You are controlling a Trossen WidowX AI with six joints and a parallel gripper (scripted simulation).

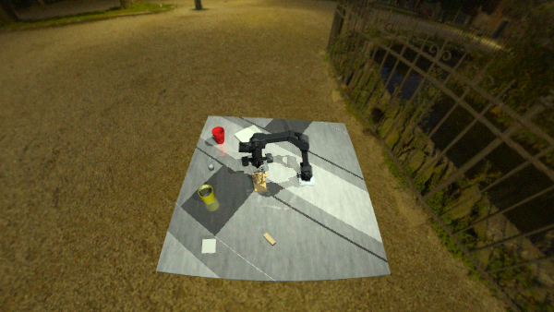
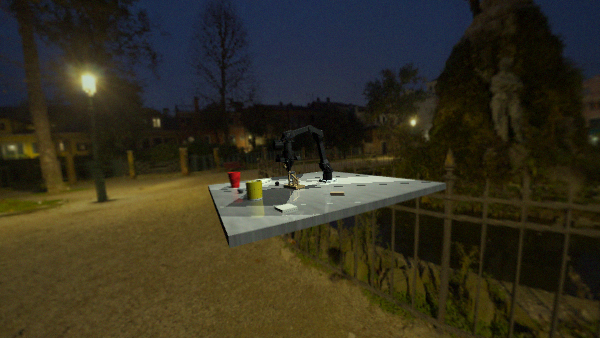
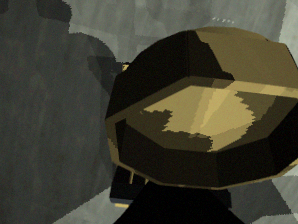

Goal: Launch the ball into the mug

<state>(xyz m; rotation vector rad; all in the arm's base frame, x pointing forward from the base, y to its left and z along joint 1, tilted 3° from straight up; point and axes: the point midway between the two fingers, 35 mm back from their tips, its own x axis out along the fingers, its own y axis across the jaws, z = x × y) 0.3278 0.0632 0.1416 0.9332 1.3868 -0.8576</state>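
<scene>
Now: gripper tip 2 cm past the wooden catapult and 4 cm above it. Round my gripper tip: small grey ball (34 cm ahead, 10 cm below); then small wooden block (17 cm behind, 40 cm to the left, 11 cm below); then yellow mug (26 cm ahead, 23 cm to the left, 9 cm below).
</scene>
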